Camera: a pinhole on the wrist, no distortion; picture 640 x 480 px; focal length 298.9 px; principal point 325.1 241.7 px. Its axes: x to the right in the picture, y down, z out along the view. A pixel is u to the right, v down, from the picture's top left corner.
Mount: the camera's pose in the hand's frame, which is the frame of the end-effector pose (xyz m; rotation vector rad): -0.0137 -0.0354 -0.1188 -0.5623 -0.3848 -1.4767
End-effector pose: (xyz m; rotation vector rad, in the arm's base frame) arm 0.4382 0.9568 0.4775 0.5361 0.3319 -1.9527
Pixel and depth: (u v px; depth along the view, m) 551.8 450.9 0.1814
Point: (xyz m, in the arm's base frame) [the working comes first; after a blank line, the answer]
In the camera's frame: 0.1376 0.1270 0.1814

0.3275 0.8245 0.4859
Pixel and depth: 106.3 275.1 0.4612
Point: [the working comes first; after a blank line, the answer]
In the camera's frame: -0.3376 0.0515 0.4612

0.8620 0.6702 0.5027
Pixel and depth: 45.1 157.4 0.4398
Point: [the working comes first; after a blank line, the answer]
In the camera's frame: -0.4120 -0.1240 0.4398

0.9800 0.8095 0.5616
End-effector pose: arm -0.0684 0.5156 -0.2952 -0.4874 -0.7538 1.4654
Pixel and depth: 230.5 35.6 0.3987
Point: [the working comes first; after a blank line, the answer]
In the camera's frame: -0.1262 -0.2749 0.3987

-0.3799 0.2584 -0.4302
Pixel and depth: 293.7 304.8 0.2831
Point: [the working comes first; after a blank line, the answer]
In the camera's frame: -0.0297 0.0598 0.2831

-0.2407 0.5832 -0.3310
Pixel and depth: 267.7 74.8 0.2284
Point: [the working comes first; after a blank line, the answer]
In the camera's frame: -0.0439 -0.1275 0.2284

-0.1942 0.3967 -0.3675
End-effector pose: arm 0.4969 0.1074 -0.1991 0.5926 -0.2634 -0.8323
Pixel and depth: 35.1 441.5 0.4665
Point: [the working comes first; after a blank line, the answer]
In the camera's frame: -0.4526 0.3118 0.4665

1.0841 0.2034 0.1276
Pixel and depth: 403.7 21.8 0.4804
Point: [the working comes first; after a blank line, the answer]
In the camera's frame: 0.1263 -0.3534 0.4804

0.2066 0.2626 0.1945
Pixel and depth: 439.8 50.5 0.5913
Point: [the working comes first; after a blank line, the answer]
In the camera's frame: 0.2269 -0.3782 0.5913

0.1238 0.1994 0.3049
